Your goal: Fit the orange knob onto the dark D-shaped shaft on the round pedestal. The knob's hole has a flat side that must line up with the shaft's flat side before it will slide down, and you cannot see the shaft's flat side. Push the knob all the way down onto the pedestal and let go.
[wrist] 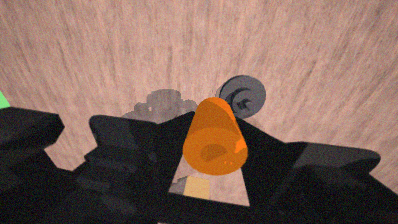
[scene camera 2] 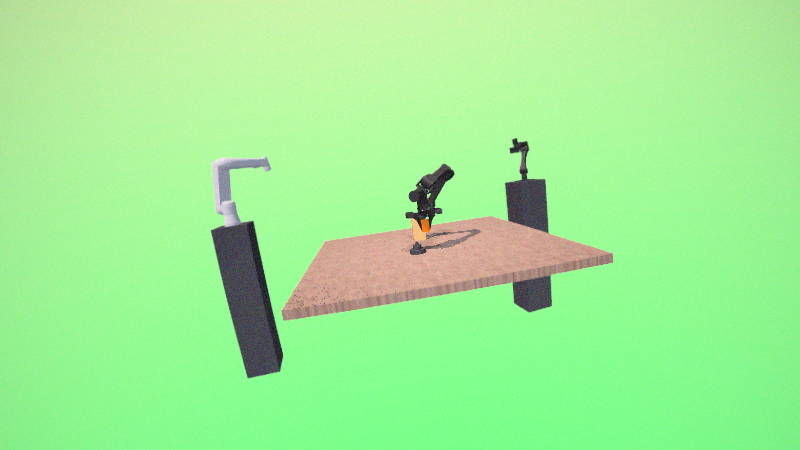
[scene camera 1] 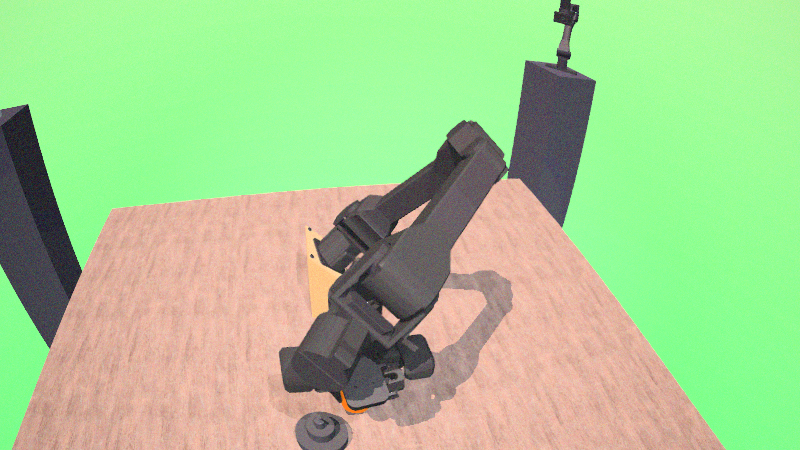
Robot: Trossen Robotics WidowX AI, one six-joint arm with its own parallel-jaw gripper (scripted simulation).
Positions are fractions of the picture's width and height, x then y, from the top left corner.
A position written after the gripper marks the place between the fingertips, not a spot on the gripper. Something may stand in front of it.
Note:
The gripper (scene camera 1: 0.44,0.89) carries an orange knob (wrist: 0.54,0.65). Further things: a dark round pedestal (wrist: 0.62,0.42).
The gripper also shows in the wrist view (wrist: 0.54,0.52).

